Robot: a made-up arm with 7 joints. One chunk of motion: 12 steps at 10 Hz.
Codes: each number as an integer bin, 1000 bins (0 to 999) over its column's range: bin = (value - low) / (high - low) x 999, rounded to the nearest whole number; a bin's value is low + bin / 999 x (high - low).
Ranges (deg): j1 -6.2..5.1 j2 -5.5..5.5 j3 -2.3..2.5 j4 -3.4..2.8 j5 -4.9..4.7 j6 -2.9..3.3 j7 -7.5..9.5
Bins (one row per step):
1: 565 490 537 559 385 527 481
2: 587 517 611 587 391 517 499
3: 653 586 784 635 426 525 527
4: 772 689 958 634 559 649 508
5: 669 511 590 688 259 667 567
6: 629 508 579 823 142 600 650
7: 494 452 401 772 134 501 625
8: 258 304 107 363 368 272 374
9: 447 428 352 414 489 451 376
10: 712 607 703 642 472 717 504
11: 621 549 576 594 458 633 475
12: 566 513 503 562 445 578 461
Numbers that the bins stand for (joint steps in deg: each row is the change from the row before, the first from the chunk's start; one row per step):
1: 0.191 -0.105 0.280 0.069 -1.200 0.371 0.685
2: 0.440 0.193 0.636 0.243 -1.143 0.309 0.991
3: 1.186 0.952 1.467 0.541 -0.806 0.358 1.468
4: 2.532 2.087 2.303 0.535 0.472 1.128 1.145
5: 1.367 0.127 0.535 0.870 -2.411 1.240 2.149
6: 0.915 0.094 0.482 1.708 -3.535 0.824 3.561
7: -0.612 -0.523 -0.373 1.391 -3.612 0.209 3.136
8: -3.282 -2.153 -1.786 -1.147 -1.364 -1.212 -1.136
9: -1.144 -0.787 -0.609 -0.831 -0.201 -0.101 -1.102
10: 1.854 1.184 1.078 0.584 -0.364 1.550 1.077
11: 0.824 0.545 0.468 0.286 -0.499 1.029 0.583
12: 0.202 0.149 0.117 0.088 -0.624 0.687 0.345

